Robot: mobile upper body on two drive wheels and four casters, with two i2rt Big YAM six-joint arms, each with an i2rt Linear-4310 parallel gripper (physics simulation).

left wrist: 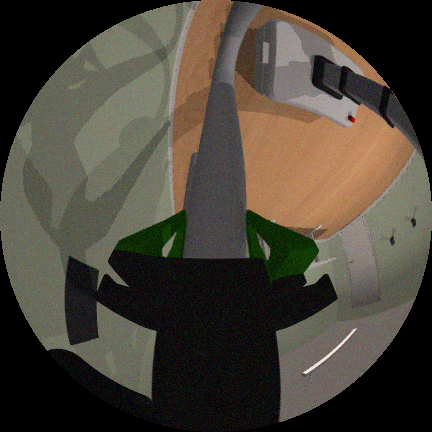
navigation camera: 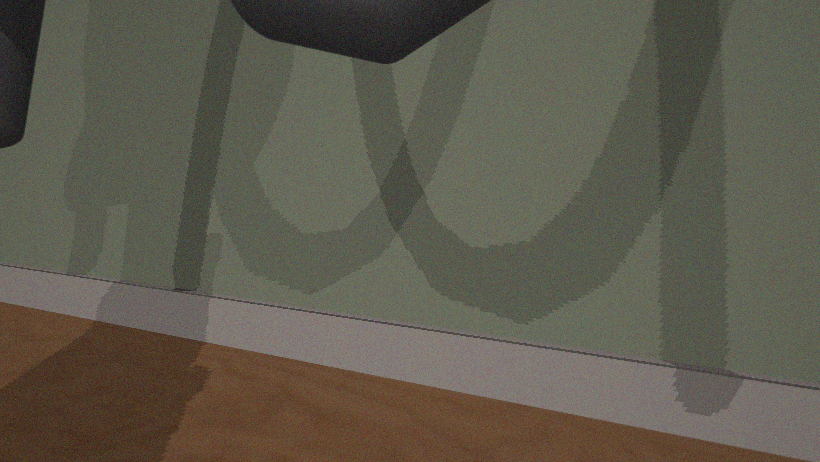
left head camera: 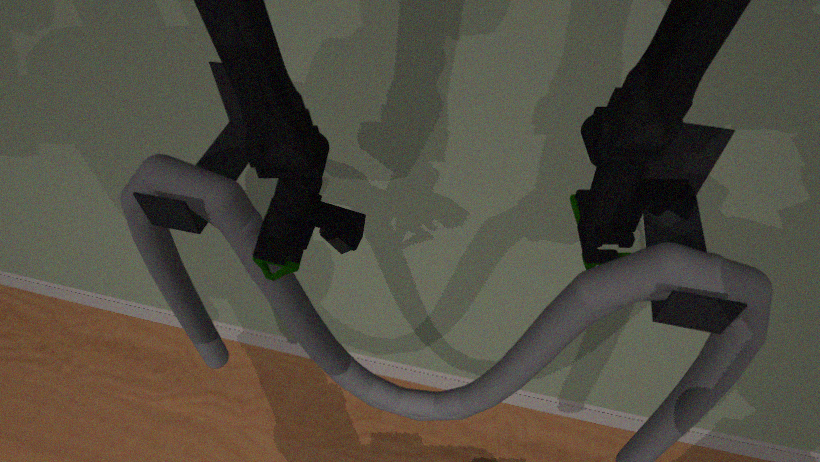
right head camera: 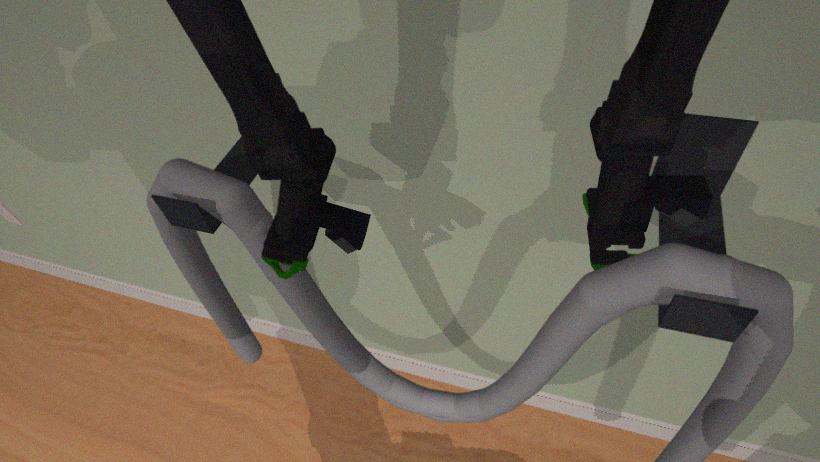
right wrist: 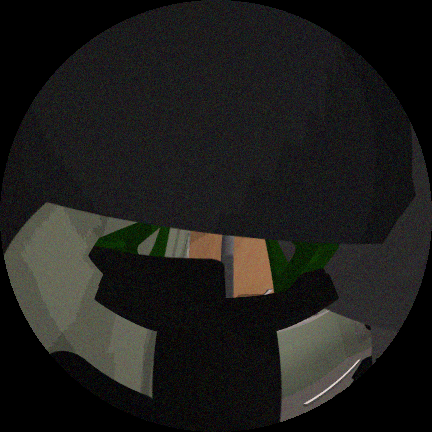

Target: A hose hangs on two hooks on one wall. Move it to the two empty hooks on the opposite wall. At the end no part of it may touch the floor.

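Places are measured from the left arm's base along level axes (x down, y back, z left), in metres.
Pixels of known places: left gripper, between the fingertips: [left wrist: 215,215] [left head camera: 274,264] [right head camera: 288,263]; right gripper, between the fingertips: [left head camera: 589,257] [right head camera: 604,258].
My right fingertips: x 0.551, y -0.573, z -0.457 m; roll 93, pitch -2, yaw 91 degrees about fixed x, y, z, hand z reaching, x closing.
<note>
For each thing: its middle in the pictures, then the offset to it from my right fingertips. "spot": a spot on its surface instead. Level surfaces: height alone.
- left dark hook, a spot on its surface: [left head camera: 172,212] [right head camera: 186,213] spot: dz +0.614, dx -0.127, dy +0.027 m
- right dark hook, a spot on its surface: [right head camera: 706,316] [left head camera: 699,310] spot: dz -0.057, dx -0.128, dy +0.175 m
- wooden floor, height of its surface: dx +0.858 m
The grey hose [left head camera: 436,404] [right head camera: 459,406] [left wrist: 215,175] hangs over the left dark hook [left head camera: 172,212] [right head camera: 186,213] and the right dark hook [left head camera: 697,311] [right head camera: 706,316], sagging between them. Its right tail runs out of the head views. My left gripper [left head camera: 275,268] [right head camera: 285,267] [left wrist: 215,215] is shut on the hose, just inside the left hook. My right gripper [left head camera: 589,236] [right head camera: 600,236] [right wrist: 215,214] is open, beside the right hook's arm and at the hose's upper edge. A large dark surface, probably that hook, hides much of the right wrist view. The empty hooks [left wrist: 392,240] [left wrist: 413,221] show on the opposite wall.
The green wall [left head camera: 487,143] [navigation camera: 516,143] with shadows stands behind the hose, above a white skirting [navigation camera: 401,332] and the wooden floor [left head camera: 114,373] [navigation camera: 315,413]. A grey base [left wrist: 300,60] with a red button stands on the floor. A door-like panel [left wrist: 360,260] is on the far wall.
</note>
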